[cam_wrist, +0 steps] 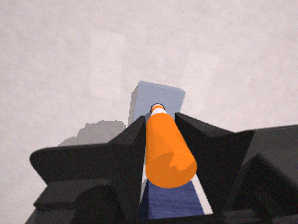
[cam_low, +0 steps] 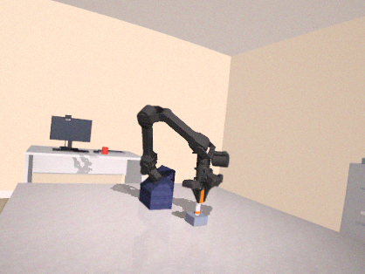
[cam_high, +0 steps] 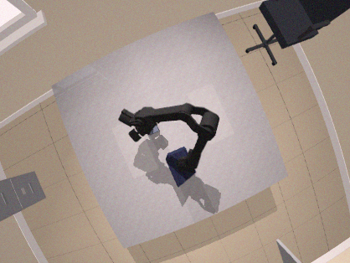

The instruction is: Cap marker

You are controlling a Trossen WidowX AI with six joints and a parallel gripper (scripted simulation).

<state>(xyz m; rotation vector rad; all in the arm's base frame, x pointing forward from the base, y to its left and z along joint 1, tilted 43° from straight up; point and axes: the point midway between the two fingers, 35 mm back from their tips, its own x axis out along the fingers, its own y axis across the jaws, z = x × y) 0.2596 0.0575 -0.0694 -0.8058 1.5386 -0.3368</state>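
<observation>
The orange cap is 30 mm above my gripper tip and 10 mm behind it. From my gripper tip the other things lie so: holder block (70 mm below, 10 mm to the right, 10 mm behind).
</observation>
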